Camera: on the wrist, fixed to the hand. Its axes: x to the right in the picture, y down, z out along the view.
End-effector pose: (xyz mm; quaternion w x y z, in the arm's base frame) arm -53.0 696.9 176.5 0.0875 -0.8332 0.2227 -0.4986
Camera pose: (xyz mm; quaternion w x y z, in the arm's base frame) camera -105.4 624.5 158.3 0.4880 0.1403 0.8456 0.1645
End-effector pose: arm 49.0 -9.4 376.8 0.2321 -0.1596 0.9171 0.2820
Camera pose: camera 4.2 40.2 438.9 0.1857 -0.9256 -0.1533 -0.2920
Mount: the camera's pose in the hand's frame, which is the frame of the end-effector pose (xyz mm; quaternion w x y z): -2.4 85.7 -31.2 0.0321 -0.0394 -0.1018 0.9935
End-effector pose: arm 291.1 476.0 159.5 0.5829 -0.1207 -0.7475 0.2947
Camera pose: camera 307.2 552.4 112.3 0.3549 0.7395 -0.0250 -0.5714
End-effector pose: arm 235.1 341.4 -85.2 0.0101 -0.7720 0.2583 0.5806
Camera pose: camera 227.3 258.2 -48.5 0.5807 -0.2906 -0.7514 -0.1174
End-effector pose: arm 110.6 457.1 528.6 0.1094 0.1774 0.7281 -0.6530
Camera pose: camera 149.4 494.9 455.2 0.7334 0.6583 -0.1383 0.0984
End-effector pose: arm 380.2 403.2 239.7 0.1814 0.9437 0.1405 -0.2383
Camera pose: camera 420.7 338.9 290.1 0.2941 0.1385 -0.9421 0.0820
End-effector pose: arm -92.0 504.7 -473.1 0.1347 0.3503 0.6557 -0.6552
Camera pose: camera -27.0 524.9 -533.8 0.7358 0.5907 -0.3149 0.1030
